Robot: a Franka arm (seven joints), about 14 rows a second.
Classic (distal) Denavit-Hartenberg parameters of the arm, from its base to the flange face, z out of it. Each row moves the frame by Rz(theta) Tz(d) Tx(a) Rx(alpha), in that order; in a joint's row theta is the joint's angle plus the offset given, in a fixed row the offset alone. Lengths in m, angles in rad.
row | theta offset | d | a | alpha
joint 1 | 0 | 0.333 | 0 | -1.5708
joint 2 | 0 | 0 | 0 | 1.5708
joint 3 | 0 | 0.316 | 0.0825 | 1.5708
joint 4 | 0 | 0 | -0.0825 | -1.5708
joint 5 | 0 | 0.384 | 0 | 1.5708
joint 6 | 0 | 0 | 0.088 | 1.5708
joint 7 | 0 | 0.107 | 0 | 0
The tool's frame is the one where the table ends.
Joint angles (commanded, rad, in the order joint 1, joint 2, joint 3, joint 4, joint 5, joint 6, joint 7), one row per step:
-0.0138, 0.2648, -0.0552, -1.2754, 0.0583, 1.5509, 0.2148
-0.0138, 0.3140, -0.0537, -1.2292, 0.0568, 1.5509, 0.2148
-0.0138, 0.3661, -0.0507, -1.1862, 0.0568, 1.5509, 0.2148
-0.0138, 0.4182, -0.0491, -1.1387, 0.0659, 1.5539, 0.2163
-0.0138, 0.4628, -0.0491, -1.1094, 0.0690, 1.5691, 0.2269
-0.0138, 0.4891, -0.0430, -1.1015, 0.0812, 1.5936, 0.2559
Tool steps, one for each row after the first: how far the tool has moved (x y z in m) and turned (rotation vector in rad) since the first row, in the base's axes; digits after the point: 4 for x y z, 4 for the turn. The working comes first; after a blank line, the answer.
Tool pose at each row, in the base's axes (x y z in m, rotation vector in rad; the steps are taken from these numbers as rounded here):
0.6319, -0.0322, 0.6049, -3.0667, 0.4327, -0.0121
0.6457, -0.0314, 0.5951, -3.0709, 0.4300, -0.0079
0.6597, -0.0297, 0.5813, -3.0739, 0.4251, 0.0061
0.6736, -0.0277, 0.5692, -3.0670, 0.4228, 0.0096
0.6861, -0.0274, 0.5540, -3.0636, 0.4390, 0.0102
0.6948, -0.0232, 0.5417, -3.0438, 0.4746, 0.0044

0.0138, 0.0008, -0.0098, -0.0034, 0.0032, 0.0021
0.0278, 0.0025, -0.0236, -0.0044, 0.0124, 0.0057
0.0417, 0.0045, -0.0357, 0.0030, 0.0136, 0.0067
0.0542, 0.0048, -0.0509, 0.0042, 0.0140, -0.0040
0.0629, 0.0090, -0.0632, 0.0181, 0.0089, -0.0287

